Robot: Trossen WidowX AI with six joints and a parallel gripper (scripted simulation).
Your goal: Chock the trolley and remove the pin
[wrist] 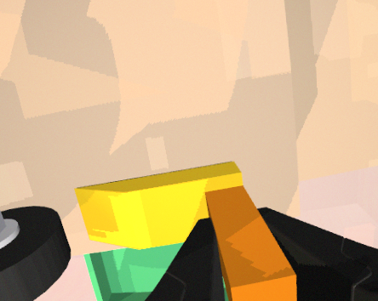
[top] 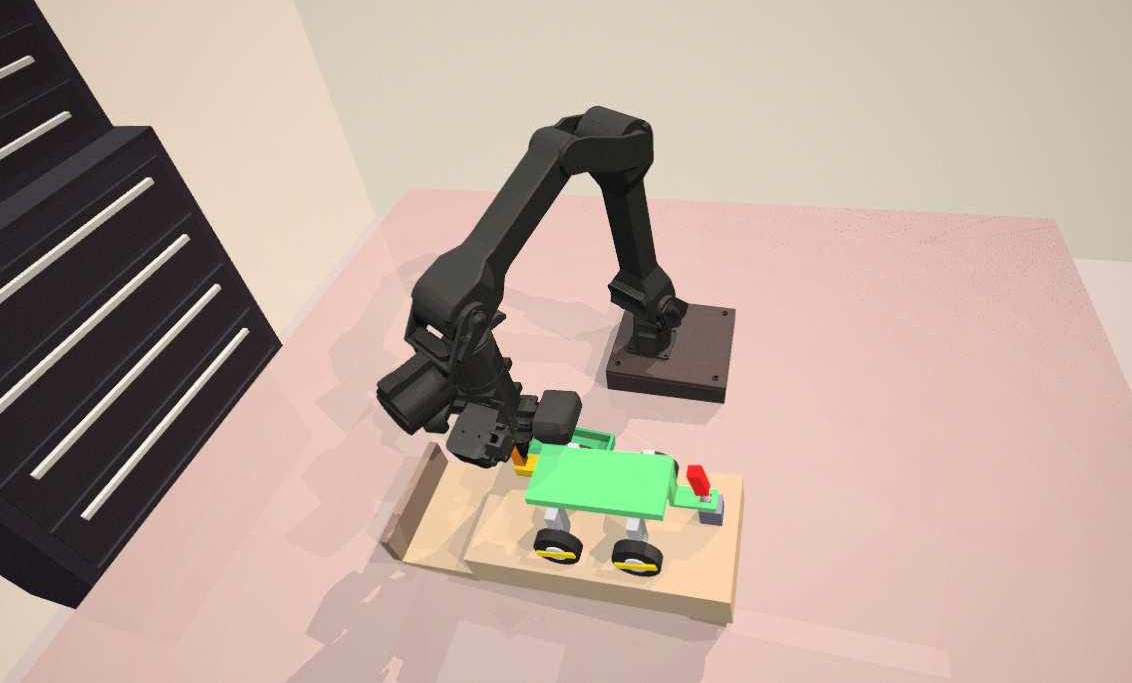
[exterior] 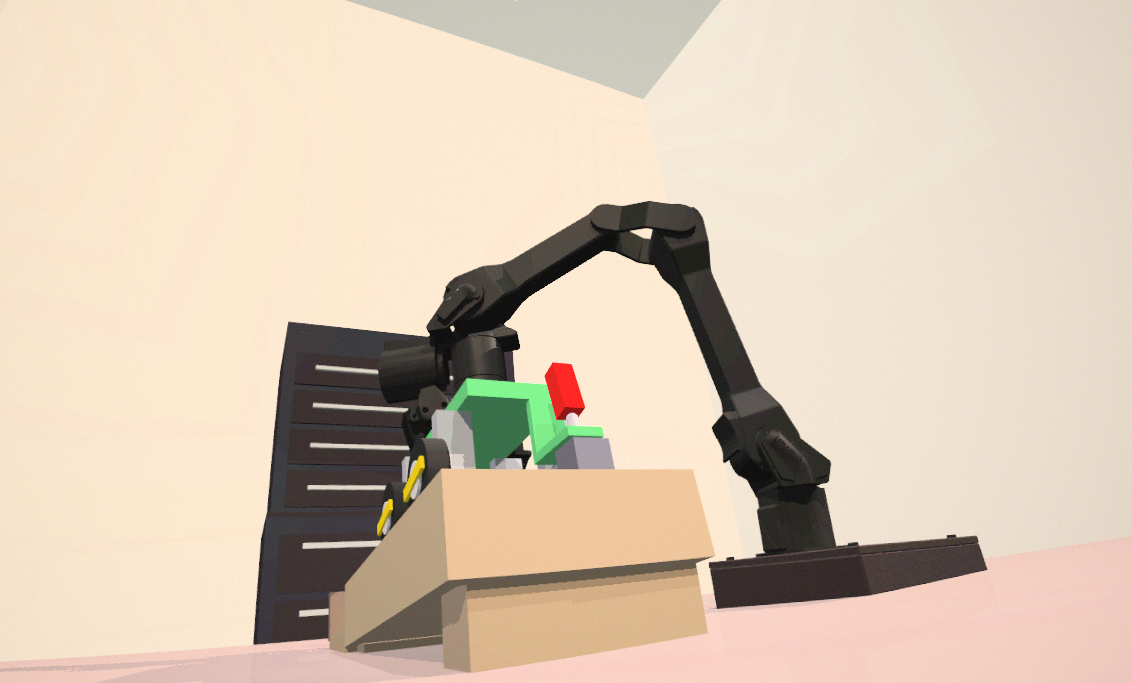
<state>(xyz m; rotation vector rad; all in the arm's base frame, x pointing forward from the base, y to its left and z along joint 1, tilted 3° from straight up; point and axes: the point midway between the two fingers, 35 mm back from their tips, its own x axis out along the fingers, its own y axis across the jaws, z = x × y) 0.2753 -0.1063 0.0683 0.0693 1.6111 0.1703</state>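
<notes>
Right now the red-headed stop pin is 230 mm to the left of my gripper tip, 40 mm above it and 20 mm ahead of it. The rest, counted from my gripper tip: green tray 90 mm below, 70 mm behind, 30 mm to the left; yellow chock 20 mm to the left, 10 mm below; tan ramp 120 mm to the left, 50 mm ahead, 40 mm below.
</notes>
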